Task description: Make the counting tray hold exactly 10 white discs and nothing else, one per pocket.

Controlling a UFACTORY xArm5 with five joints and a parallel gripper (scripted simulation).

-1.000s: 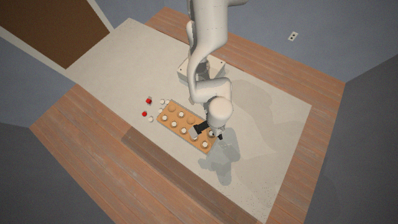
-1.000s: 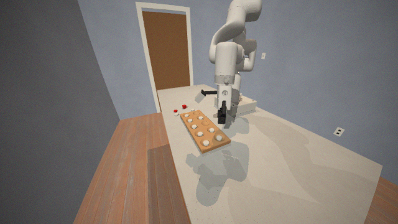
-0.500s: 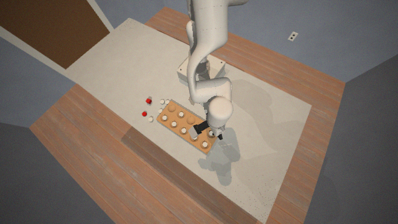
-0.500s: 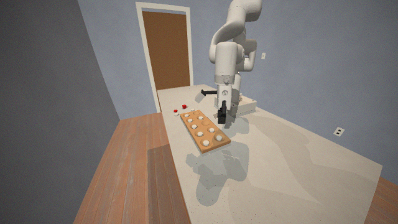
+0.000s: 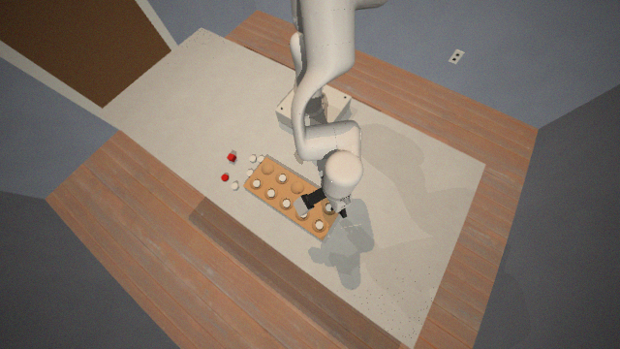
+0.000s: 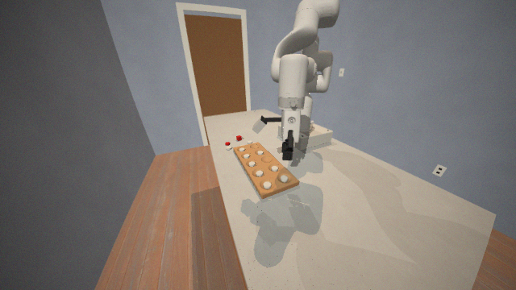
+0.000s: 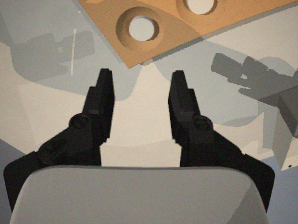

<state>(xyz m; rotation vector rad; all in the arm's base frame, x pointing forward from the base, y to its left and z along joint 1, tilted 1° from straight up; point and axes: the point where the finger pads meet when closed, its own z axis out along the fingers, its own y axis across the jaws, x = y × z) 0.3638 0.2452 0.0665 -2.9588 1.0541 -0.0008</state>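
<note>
My hand is 2 cm short of the wooden counting tray, 15 cm to the left of it and 13 cm above it. Also, from my hand: red disc 6 cm ahead, 45 cm to the right, 13 cm below; red cube 3 cm behind, 47 cm to the right, 12 cm below.
</note>
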